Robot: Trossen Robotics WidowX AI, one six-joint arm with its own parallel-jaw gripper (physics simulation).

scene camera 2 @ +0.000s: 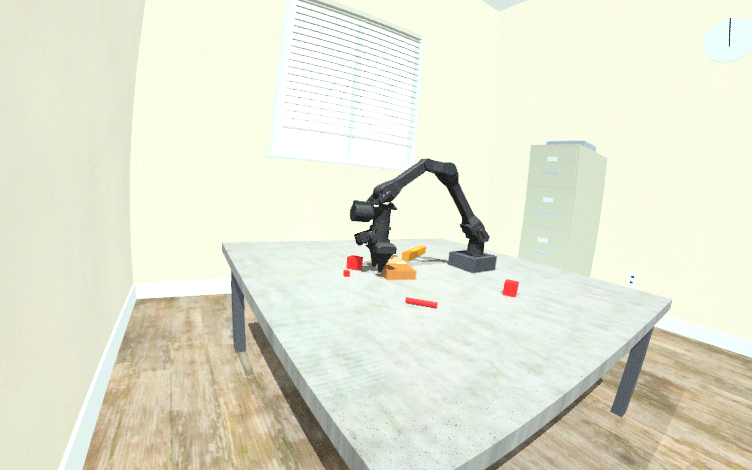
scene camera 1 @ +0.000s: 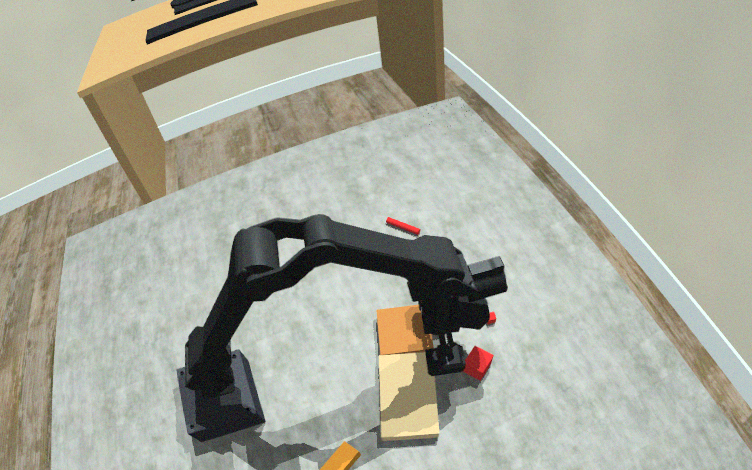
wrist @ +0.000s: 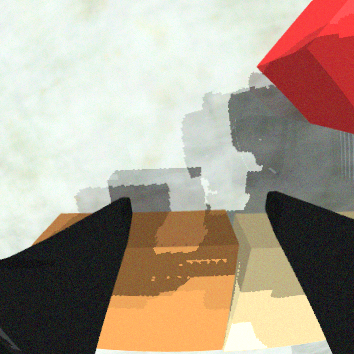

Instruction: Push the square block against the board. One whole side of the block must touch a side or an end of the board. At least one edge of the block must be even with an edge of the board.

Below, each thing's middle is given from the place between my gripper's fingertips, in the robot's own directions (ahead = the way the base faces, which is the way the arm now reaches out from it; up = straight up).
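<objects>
The board (scene camera 1: 408, 403) is 80 mm to the right of my hand and 90 mm behind it. I also see the square block (scene camera 1: 401, 331), which is 50 mm behind my hand and 50 mm to the left of it.
</objects>
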